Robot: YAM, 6 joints.
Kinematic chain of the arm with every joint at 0, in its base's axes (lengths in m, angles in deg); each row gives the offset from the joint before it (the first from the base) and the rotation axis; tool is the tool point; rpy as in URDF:
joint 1: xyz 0 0 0.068 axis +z
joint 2: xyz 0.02 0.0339 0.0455 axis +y
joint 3: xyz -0.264 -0.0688 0 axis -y
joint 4: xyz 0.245 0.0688 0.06 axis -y
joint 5: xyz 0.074 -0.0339 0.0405 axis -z
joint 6: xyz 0.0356 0 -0.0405 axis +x
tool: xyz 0 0 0 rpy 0 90 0
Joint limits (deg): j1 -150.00..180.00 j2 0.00..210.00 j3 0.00..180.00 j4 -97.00..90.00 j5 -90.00..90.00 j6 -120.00..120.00
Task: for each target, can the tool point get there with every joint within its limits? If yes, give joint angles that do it. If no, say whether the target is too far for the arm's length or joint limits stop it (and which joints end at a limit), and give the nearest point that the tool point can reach.
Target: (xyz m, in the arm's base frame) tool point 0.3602 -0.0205 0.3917
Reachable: yes | joints 1.81 105.44 116.15 -74.63 63.40 -0.36
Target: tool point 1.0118 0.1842 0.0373
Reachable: no: too far | nearest point 0.6336 0.1154 0.0663 | short by 0.385 m
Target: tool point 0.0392 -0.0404 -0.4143
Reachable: no: joint limits stop it (at a limit: joint 2) | nearest point 0.0630 -0.0649 -0.3439 | short by 0.078 m
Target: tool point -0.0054 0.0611 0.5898
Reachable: yes | joints 62.81 51.30 97.63 -10.39 -66.92 76.22
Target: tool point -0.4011 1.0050 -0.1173
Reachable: no: too far | nearest point -0.2341 0.5866 -0.0194 | short by 0.461 m
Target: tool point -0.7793 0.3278 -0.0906
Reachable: no: too far | nearest point -0.5785 0.2433 -0.0367 | short by 0.224 m
